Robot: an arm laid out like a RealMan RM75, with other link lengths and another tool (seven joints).
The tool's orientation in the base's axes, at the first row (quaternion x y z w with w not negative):
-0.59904, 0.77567, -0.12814, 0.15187
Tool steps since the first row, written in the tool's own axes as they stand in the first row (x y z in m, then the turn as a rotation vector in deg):
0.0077, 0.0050, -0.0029, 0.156, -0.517, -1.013
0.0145, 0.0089, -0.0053, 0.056, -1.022, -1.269
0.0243, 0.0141, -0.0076, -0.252, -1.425, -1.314
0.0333, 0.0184, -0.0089, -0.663, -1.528, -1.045
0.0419, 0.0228, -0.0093, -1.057, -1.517, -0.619
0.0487, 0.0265, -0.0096, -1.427, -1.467, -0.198
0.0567, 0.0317, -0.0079, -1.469, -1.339, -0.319
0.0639, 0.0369, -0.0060, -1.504, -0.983, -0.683
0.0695, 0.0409, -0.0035, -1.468, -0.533, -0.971
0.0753, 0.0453, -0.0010, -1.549, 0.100, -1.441
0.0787, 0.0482, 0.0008, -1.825, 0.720, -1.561
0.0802, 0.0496, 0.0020, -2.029, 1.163, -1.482
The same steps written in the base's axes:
-0.0074, -0.0062, 0.0001, 0.029, -0.263, 1.117
-0.0134, -0.0117, 0.0003, 0.403, -0.288, 1.553
-0.0213, -0.0199, -0.0004, 0.817, -0.089, 1.773
-0.0277, -0.0275, -0.0015, 1.110, 0.278, 1.599
-0.0338, -0.0347, -0.0036, 1.359, 0.655, 1.234
-0.0388, -0.0404, -0.0052, 1.566, 1.019, 0.858
-0.0447, -0.0469, -0.0094, 1.415, 1.094, 0.924
-0.0503, -0.0526, -0.0138, 0.965, 1.223, 1.127
-0.0542, -0.0570, -0.0181, 0.443, 1.305, 1.218
-0.0585, -0.0616, -0.0225, -0.284, 1.549, 1.416
-0.0612, -0.0642, -0.0255, -0.817, 1.973, 1.313
-0.0623, -0.0653, -0.0273, -1.133, 2.280, 1.089

